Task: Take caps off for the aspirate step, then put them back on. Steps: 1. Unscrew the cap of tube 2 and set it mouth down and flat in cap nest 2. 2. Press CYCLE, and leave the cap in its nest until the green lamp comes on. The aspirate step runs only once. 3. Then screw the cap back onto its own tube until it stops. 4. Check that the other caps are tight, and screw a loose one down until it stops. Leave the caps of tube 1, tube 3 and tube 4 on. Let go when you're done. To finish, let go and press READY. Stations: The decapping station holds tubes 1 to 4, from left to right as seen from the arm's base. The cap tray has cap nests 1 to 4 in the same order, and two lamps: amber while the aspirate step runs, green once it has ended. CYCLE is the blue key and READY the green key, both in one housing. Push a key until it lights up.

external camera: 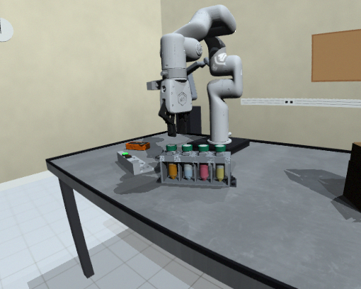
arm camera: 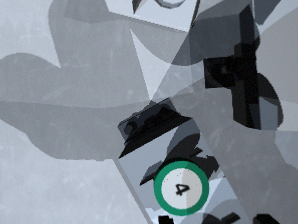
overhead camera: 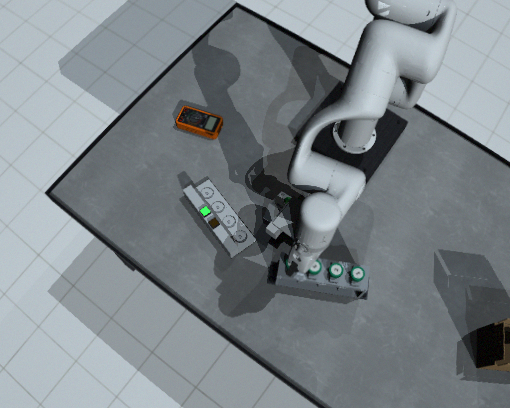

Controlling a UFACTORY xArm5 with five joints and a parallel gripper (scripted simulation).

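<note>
The green key is 14 cm behind my hand, 13 cm to the right of it and 11 cm below it. From my hand the other things lie so: tube 2's threaded neck 7 cm to the left, 6 cm below, 4 cm behind; then key housing 12 cm below, 12 cm behind, 11 cm to the right; then blue key 14 cm behind, 11 cm below, 8 cm to the right.
</note>
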